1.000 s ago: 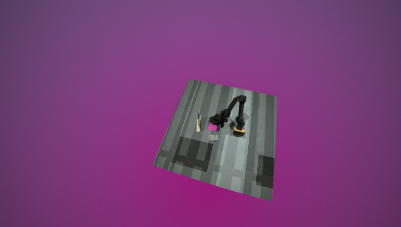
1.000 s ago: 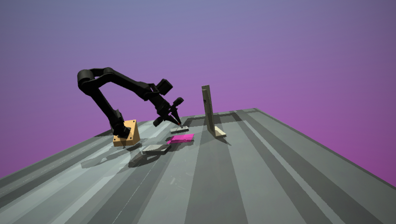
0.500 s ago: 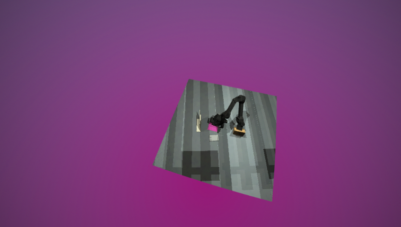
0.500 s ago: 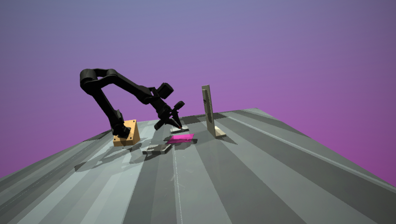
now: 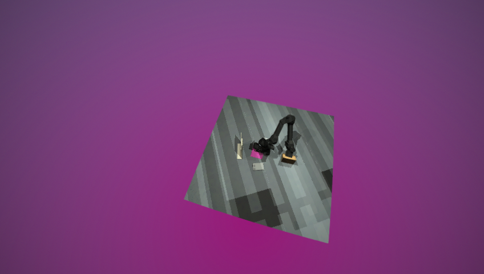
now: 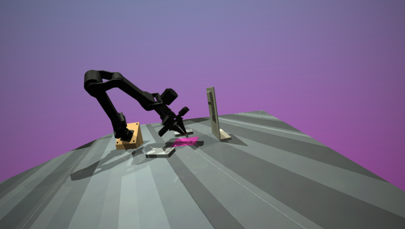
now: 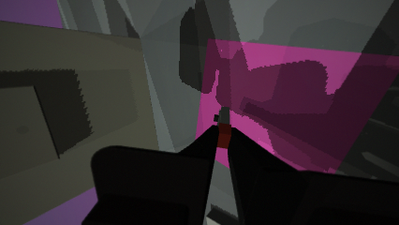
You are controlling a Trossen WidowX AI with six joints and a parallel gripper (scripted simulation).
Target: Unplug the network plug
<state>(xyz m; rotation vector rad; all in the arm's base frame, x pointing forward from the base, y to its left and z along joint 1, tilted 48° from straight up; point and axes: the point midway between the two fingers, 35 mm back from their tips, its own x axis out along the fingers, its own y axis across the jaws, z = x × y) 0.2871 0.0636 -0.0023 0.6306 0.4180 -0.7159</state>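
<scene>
My gripper tip is 1 cm past the magenta marked square and 4 cm above it. Round my gripper tip: beige upright panel: 15 cm ahead, 5 cm to the left, 7 cm above; then red plug: 1 cm ahead.
</scene>
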